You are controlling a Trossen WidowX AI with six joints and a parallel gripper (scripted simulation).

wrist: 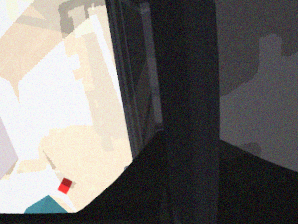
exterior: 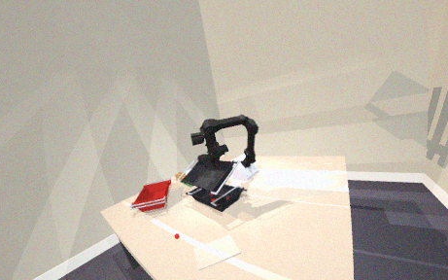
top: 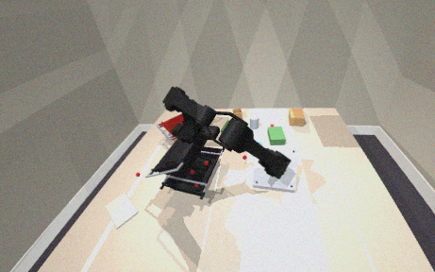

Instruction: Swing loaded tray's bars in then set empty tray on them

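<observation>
The black tray lies 80 mm ahead of my gripper tip and 10 mm below it. Round my gripper tip: grey cylinder: 140 mm behind, 450 mm to the right, 150 mm below; white sheet: 300 mm ahead, 280 mm to the left, 180 mm below.
</observation>
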